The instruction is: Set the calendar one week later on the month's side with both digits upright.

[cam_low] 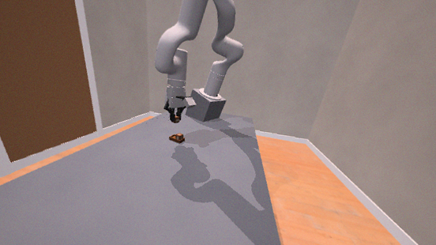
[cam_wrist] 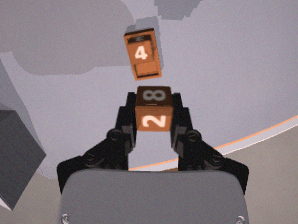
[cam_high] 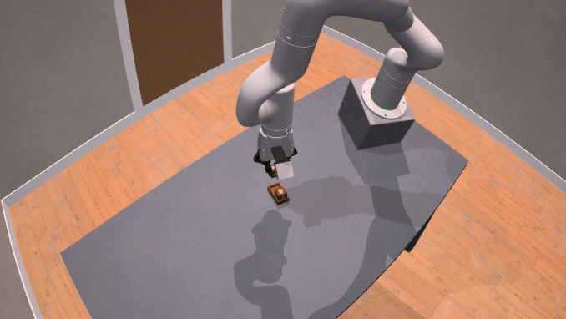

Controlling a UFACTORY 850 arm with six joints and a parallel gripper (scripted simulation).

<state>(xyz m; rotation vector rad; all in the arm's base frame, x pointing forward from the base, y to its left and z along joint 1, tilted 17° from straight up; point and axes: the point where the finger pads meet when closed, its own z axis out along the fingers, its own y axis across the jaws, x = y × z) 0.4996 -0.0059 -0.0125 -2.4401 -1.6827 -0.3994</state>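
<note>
Right now my hand is 10 mm past the brown wooden calendar tray, 10 mm to the right of it and 130 mm above it. The rest, counted from my hand: number cube (10 mm below).
</note>
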